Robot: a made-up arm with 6 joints.
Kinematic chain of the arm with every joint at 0, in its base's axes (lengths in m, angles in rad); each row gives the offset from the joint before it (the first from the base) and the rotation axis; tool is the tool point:
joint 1: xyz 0 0 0.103 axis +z
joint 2: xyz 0 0.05 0 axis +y
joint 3: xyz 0 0 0.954 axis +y
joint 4: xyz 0 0 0.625 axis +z
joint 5: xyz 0 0 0 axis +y
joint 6: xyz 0 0 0.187 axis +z
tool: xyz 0 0 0
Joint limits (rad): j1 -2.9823..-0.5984 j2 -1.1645..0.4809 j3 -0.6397..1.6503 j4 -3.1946..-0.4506 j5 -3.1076..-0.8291 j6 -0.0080..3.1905
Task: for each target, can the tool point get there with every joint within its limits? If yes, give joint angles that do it. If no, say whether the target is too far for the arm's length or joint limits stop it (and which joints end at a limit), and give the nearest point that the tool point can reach.
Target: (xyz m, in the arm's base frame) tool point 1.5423 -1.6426 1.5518
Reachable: no: too far | nearest point 0.8000 -0.8521 1.1903 | short by 1.143 m
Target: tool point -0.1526 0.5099 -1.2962
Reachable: no: joint limits stop it (at a limit: joint 2, joint 3, joint 4) | nearest point -0.3999 1.3364 0.1942 | short by 1.722 m
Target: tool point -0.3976 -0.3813 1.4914
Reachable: yes | joints -2.7139 -0.0020 0.6927 -2.3310 -1.3427 2.0518
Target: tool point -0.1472 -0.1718 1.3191
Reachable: yes | joints -2.7406 -0.4471 1.2552 -2.8477 -1.2130 1.1620
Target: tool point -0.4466 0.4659 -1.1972
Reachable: no: joint limits stop it (at a limit: joint 2, joint 3, joint 4) | nearest point -0.9687 1.0106 0.1915 | short by 1.580 m
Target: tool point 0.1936 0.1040 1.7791
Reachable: yes | joints -1.5677 -0.0879 0.1551 -1.1274 -1.0200 0.2794
